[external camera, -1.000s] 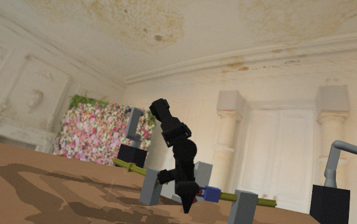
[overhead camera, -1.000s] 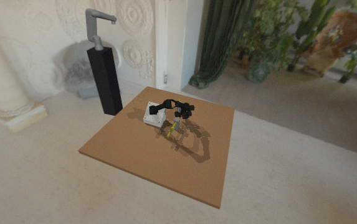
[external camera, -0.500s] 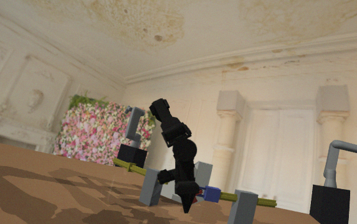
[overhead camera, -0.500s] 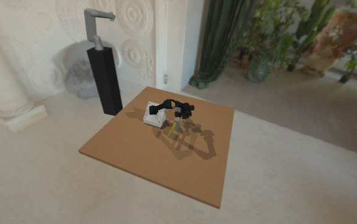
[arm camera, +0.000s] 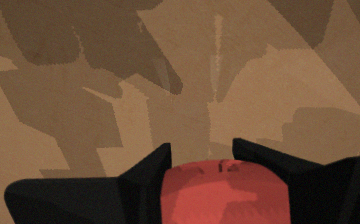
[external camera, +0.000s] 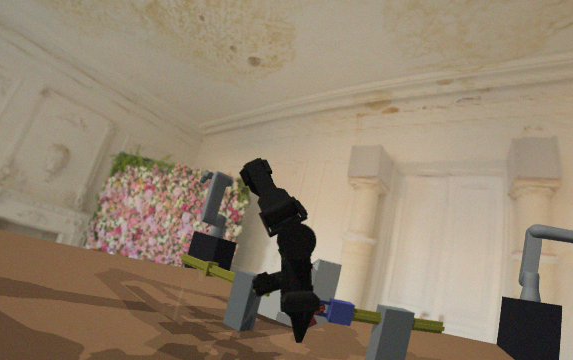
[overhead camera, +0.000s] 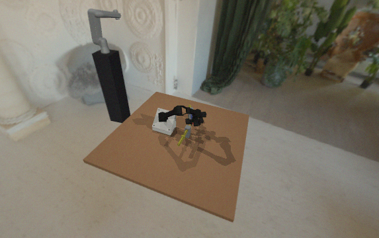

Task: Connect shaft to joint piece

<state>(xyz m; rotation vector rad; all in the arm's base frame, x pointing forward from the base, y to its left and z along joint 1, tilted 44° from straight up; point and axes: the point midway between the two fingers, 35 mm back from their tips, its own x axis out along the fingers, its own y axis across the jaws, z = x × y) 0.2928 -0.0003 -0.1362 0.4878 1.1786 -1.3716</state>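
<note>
Now: gripper tip 50 mm below the red joint piece.
</note>
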